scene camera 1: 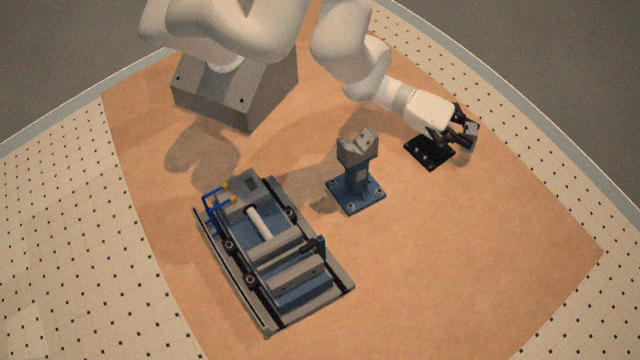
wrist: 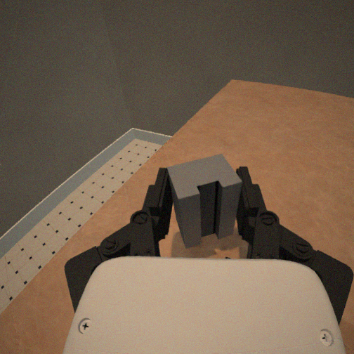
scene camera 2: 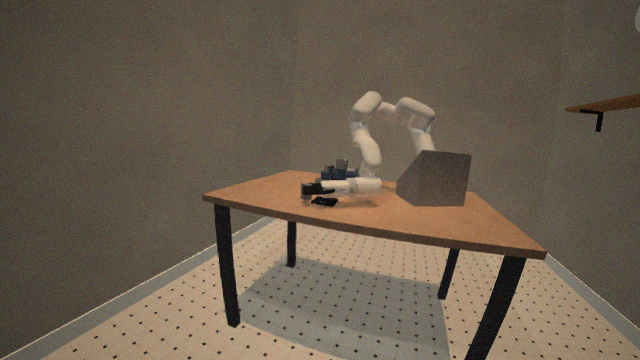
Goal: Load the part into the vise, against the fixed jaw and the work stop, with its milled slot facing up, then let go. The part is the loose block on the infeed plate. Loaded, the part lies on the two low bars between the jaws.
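Where they show: gripper, fingertip midpoint: (scene camera 1: pixel 475 137) (scene camera 2: pixel 302 189); arm's base, link origin: (scene camera 2: pixel 430 168).
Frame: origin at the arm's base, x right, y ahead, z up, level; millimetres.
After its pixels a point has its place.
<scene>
My gripper (scene camera 1: pixel 469 133) {x -229, y 561, z -93 mm} (wrist: pixel 202 181) is shut on the part, a grey block (scene camera 2: pixel 306 198) {x -246, y 542, z -124 mm} (wrist: pixel 200 182), gripped by its two sides. The part hangs above the table, just beyond the black infeed plate (scene camera 1: pixel 429 154) {x -151, y 488, z -146 mm} (scene camera 2: pixel 325 201) {x -187, y 475, z -146 mm}. In the wrist view its milled slot (wrist: pixel 209 210) faces back toward the gripper's palm, not up. The vise (scene camera 1: pixel 306 294) {x 275, y 530, z -102 mm} stands at lower centre in scene camera 1, with a gap between the movable jaw (scene camera 1: pixel 276 245) and the fixed jaw (scene camera 1: pixel 296 276) {x 273, y 509, z -59 mm}. The work stop, a blue post (scene camera 1: pixel 321 248) {x 198, y 493, z -83 mm} with a black rod, is at the gap's right end. The low bars are partly hidden.
A grey V-shaped block (scene camera 1: pixel 357 150) {x 39, y 432, z -14 mm} on a blue stand (scene camera 1: pixel 356 175) {x 46, y 438, z -76 mm} rises between the vise and the infeed plate. Blue hoses (scene camera 1: pixel 205 204) {x 287, y 280, z -67 mm} stick out at the vise's rear. The robot's grey pedestal (scene camera 1: pixel 272 90) {x -27, y 121, z -95 mm} (scene camera 2: pixel 440 180) {x -108, y -12, z -37 mm} stands behind. The table edge (wrist: pixel 200 110) lies beyond the gripper.
</scene>
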